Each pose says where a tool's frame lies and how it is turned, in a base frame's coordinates. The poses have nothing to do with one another.
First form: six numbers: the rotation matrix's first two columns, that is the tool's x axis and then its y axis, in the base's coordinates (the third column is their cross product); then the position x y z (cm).
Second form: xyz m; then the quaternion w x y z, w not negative. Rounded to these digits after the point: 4 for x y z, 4 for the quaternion.
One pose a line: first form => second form
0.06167 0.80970 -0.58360 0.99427 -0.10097 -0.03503 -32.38 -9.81 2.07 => -0.3238 -0.0981 0.0207 0.1933 0.7025 0.6420 -0.2388
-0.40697 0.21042 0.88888 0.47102 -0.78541 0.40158 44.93 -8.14 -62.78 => 0.4493 -0.0814 -0.6278 0.0839 -0.5380 -0.3166 -0.7767
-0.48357 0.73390 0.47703 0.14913 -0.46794 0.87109 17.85 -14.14 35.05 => 0.1785 -0.1414 0.3505 0.2033 0.4657 0.4740 0.7191
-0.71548 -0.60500 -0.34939 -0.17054 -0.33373 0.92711 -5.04 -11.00 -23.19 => -0.0504 -0.1100 -0.2319 0.1470 0.3474 -0.5582 -0.7391
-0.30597 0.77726 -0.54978 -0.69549 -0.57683 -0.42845 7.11 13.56 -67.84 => 0.0711 0.1356 -0.6784 0.4567 -0.3721 -0.0549 0.8062
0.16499 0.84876 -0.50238 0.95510 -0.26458 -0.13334 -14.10 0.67 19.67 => -0.1410 0.0067 0.1967 0.1074 0.7556 0.5968 -0.2476
